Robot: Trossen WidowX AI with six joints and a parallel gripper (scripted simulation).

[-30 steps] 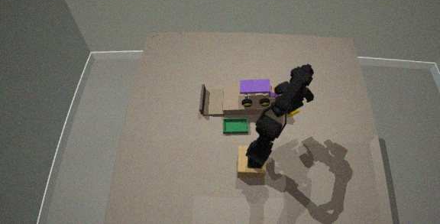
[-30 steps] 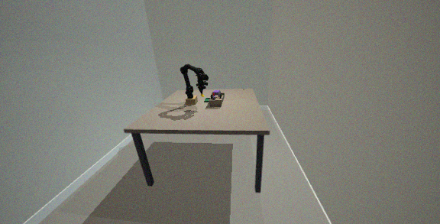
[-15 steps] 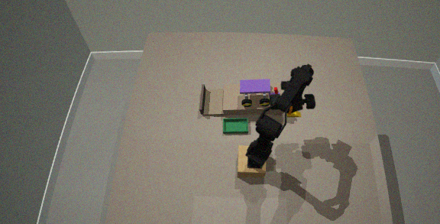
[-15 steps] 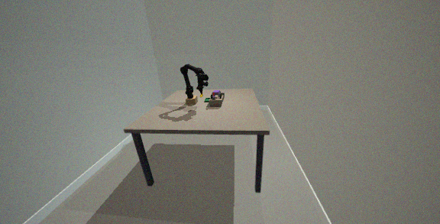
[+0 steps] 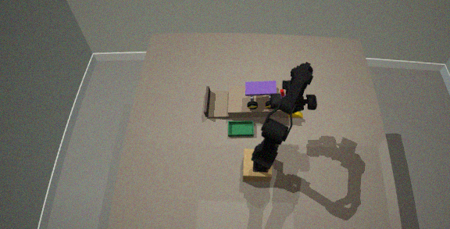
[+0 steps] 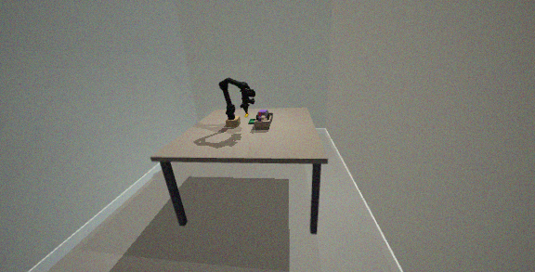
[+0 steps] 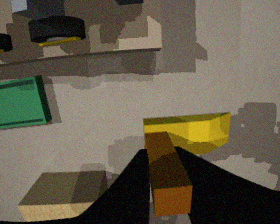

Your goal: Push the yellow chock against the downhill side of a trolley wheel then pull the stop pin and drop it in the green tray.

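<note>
Now: the red-headed stop pin 12 cm ahead of my gripper tip, 2 cm to the left of it and 5 cm below it. Round my gripper tip: yellow chock: 2 cm to the right, 1 cm below; then green tray: 21 cm to the left, 18 cm below; then purple-topped trolley: 14 cm ahead, 12 cm to the left, 6 cm below.
</note>
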